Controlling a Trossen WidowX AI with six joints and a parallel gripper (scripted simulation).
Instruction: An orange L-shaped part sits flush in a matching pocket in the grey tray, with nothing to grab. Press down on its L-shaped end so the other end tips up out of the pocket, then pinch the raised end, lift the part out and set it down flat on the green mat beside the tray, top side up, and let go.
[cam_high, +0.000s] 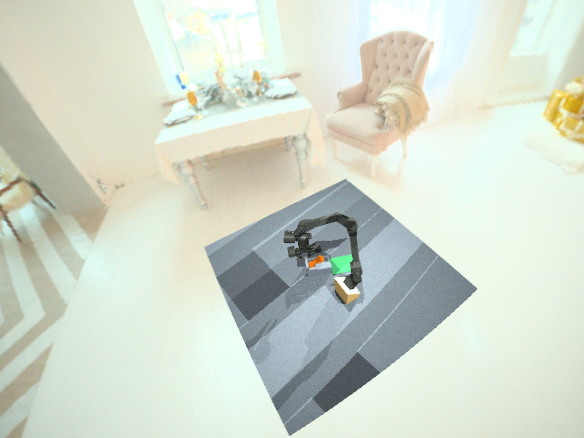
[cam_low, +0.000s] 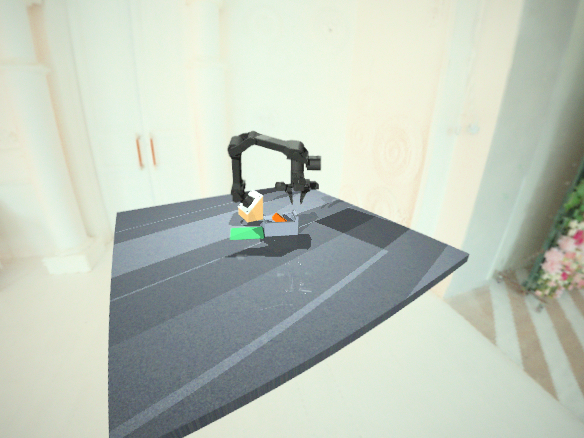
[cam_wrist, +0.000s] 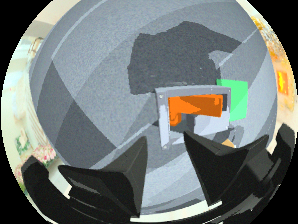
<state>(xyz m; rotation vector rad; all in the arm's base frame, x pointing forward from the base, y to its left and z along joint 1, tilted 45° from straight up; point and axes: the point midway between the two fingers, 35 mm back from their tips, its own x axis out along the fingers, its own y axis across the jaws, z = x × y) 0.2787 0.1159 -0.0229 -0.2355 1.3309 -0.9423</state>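
Now: gripper tip 30 mm past the orange L-shaped part, 40 mm to the left of it and 90 mm above it. Also, from my gripper tip: green mat 110 mm behind, 200 mm to the right, 150 mm below.
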